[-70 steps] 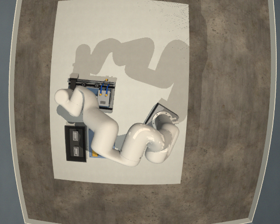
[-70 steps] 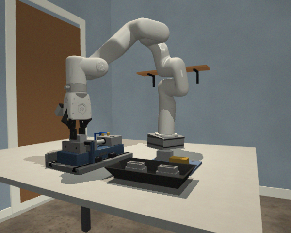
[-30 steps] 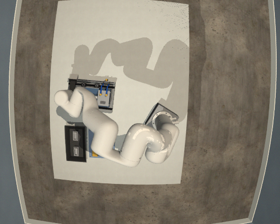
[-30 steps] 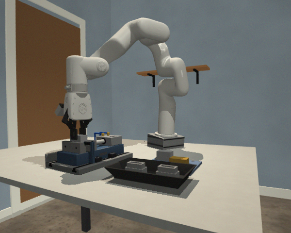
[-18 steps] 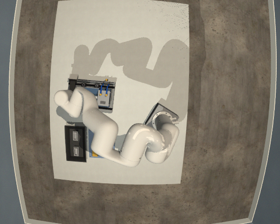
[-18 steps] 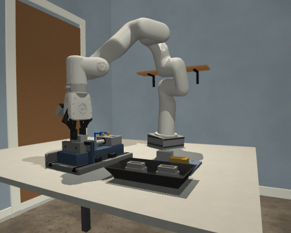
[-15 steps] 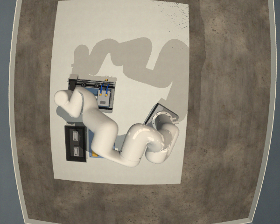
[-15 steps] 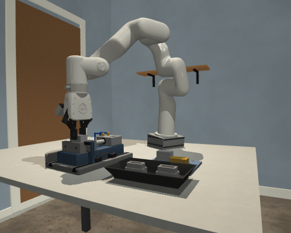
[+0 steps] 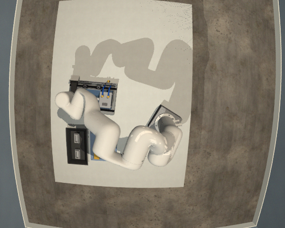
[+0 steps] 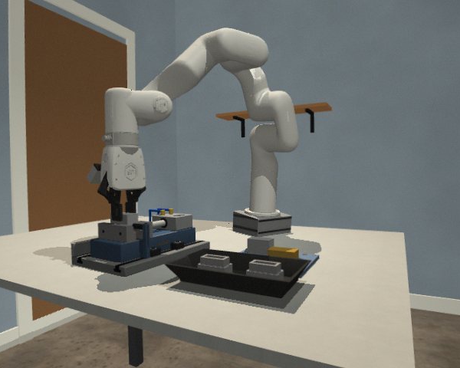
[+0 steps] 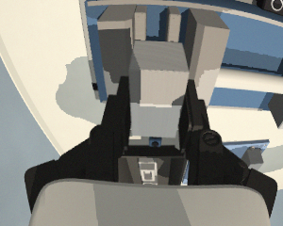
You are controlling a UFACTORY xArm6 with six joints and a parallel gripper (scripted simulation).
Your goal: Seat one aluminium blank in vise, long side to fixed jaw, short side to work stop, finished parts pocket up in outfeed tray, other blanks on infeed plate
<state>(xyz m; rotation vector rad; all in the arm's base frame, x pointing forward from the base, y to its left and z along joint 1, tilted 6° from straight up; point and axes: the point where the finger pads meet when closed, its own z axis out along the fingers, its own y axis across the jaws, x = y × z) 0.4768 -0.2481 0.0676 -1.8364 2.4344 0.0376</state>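
The aluminium blank lies 2 cm below my hand. The rest, counted from my hand: fixed jaw (3 cm ahead, 1 cm to the right, 5 cm below); then work stop (1 cm ahead, 5 cm to the left, 3 cm below); then moving jaw block (3 cm behind, 1 cm to the left, 5 cm below).
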